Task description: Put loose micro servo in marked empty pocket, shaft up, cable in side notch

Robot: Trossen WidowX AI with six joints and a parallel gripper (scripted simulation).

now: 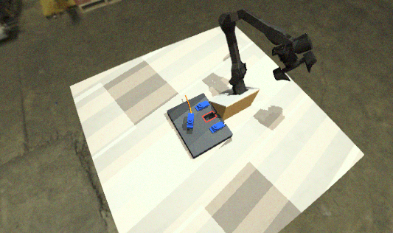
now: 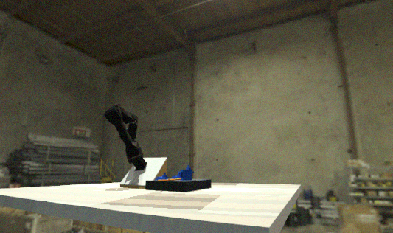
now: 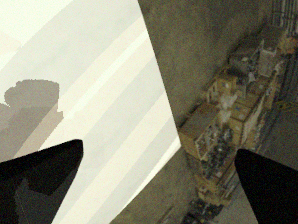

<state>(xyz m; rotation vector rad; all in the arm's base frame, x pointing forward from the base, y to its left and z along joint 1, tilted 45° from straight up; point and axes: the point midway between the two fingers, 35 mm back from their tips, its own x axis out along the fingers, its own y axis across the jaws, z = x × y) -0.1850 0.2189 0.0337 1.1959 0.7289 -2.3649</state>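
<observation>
The dark deck is 53 cm ahead of my gripper tip, 24 cm below it and 16 cm to the right of it.
</observation>
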